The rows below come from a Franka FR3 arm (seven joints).
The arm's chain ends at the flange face. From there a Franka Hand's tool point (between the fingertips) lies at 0.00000 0.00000 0.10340 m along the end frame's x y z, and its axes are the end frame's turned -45 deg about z.
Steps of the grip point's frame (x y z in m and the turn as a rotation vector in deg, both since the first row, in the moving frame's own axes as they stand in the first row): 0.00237 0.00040 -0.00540 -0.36 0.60 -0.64; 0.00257 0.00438 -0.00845 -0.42 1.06 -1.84; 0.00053 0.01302 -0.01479 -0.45 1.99 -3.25; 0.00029 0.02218 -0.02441 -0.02 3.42 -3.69; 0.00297 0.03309 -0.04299 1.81 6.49 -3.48; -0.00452 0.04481 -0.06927 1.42 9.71 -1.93; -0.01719 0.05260 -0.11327 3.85 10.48 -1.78; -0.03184 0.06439 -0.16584 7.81 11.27 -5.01
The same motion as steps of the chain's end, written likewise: 0.00074 -0.00108 -0.00539 0.17 0.68 -0.64; 0.00304 0.00213 -0.00843 0.45 1.05 -1.84; 0.00653 0.01088 -0.01472 1.09 1.73 -3.25; 0.01164 0.01995 -0.02423 2.40 2.43 -3.69; 0.01986 0.03204 -0.04228 5.87 3.31 -3.48; 0.01820 0.04919 -0.06776 7.87 5.86 -1.93; 0.01692 0.06765 -0.11131 10.13 4.69 -1.78; 0.01971 0.09232 -0.16290 13.49 2.45 -5.01
